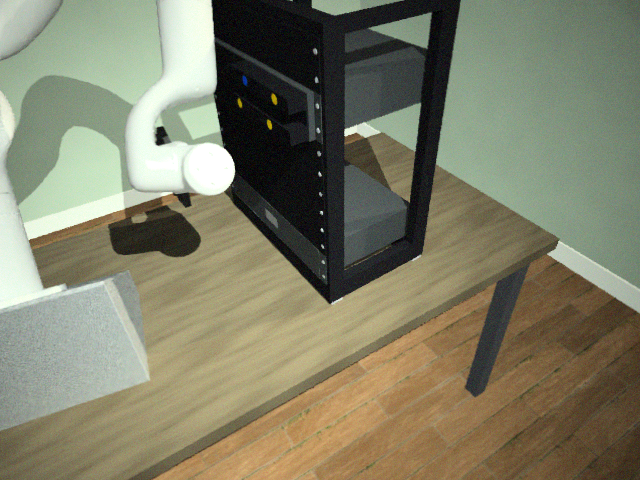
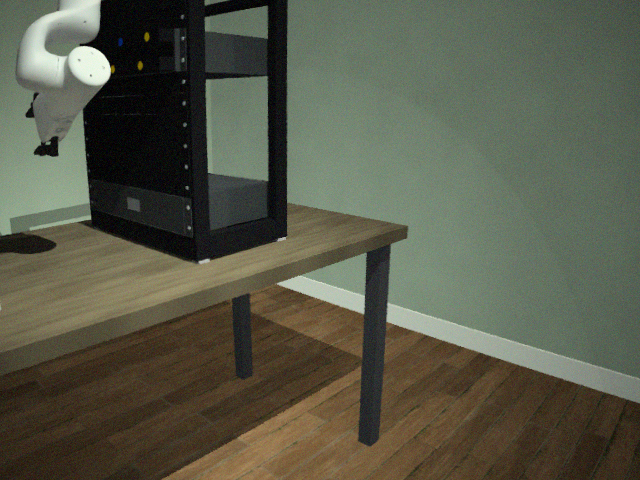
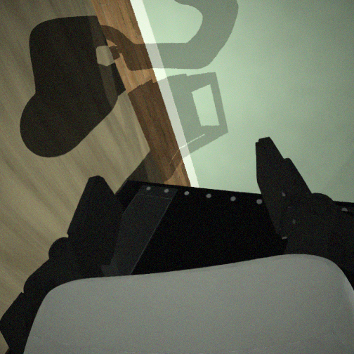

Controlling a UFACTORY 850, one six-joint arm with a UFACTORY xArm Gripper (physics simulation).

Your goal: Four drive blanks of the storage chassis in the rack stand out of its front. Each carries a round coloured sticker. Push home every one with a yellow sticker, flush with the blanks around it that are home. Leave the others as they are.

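Observation:
The black rack (image 1: 333, 170) (image 2: 199, 129) stands on the table, with the storage chassis (image 1: 385, 85) (image 2: 235, 55) in its upper part. Its dark front has a blue sticker (image 1: 245, 80) (image 2: 120, 41) on the upper left blank, a yellow sticker (image 1: 273, 98) (image 2: 146, 36) on the upper right one, another yellow sticker (image 1: 239, 102) (image 2: 112, 69) at lower left and a third yellow sticker (image 1: 269, 124) (image 2: 140, 65) at lower right. How far each blank stands out is hard to tell in the dark. My gripper (image 1: 172, 167) (image 2: 38, 130) (image 3: 180, 176) is open and empty, in front of the rack and lower than the stickers.
A grey unit (image 1: 374, 214) (image 2: 237, 201) sits at the rack's bottom. A light grey slanted block (image 1: 67, 351) stands near the arm's base on the wooden table (image 1: 248, 335) (image 2: 129, 279). The green wall (image 1: 542, 103) (image 2: 465, 155) is behind the rack.

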